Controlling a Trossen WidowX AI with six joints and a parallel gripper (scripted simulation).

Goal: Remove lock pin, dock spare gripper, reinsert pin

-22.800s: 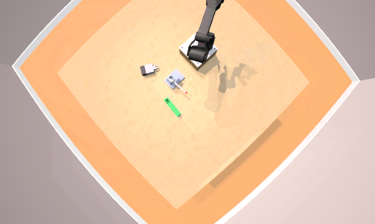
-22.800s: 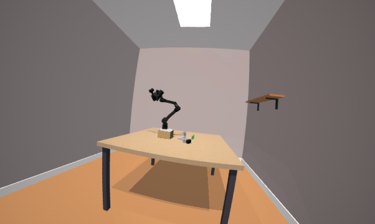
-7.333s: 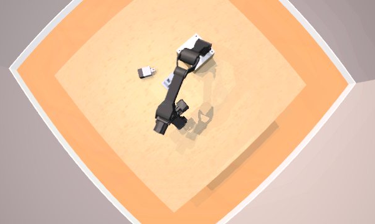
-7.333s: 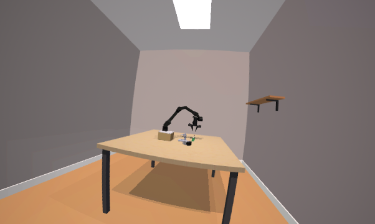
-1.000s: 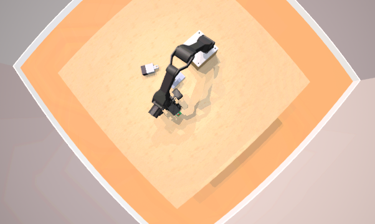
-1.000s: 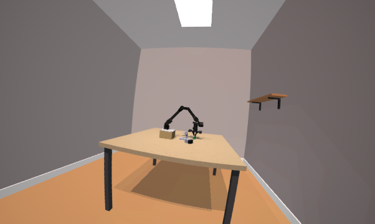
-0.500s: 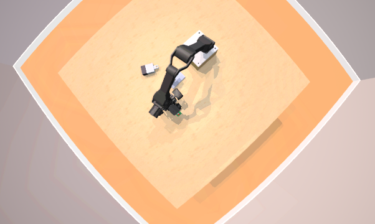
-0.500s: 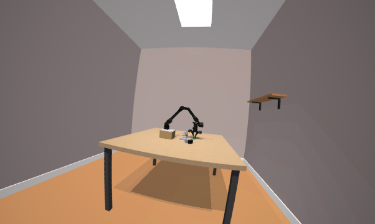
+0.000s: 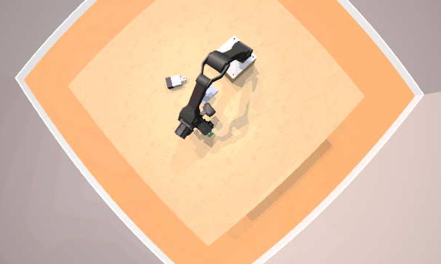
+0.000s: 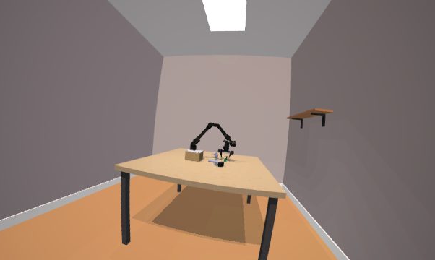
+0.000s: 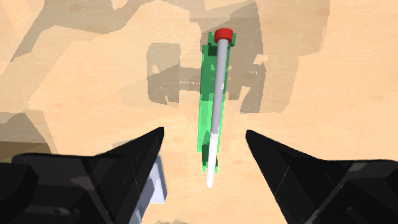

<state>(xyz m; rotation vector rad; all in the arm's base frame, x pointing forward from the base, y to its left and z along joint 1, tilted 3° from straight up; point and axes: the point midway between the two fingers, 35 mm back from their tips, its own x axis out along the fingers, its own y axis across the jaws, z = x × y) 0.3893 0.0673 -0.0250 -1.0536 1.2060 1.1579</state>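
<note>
My gripper tip is now 10 mm short of the green pin holder, 20 mm to the right of it and 10 mm above it. Also, from my gripper tip: spare gripper: 70 mm behind, 250 mm to the right, 10 mm below; then socket: 120 mm behind, 90 mm to the right, 20 mm above.
</note>
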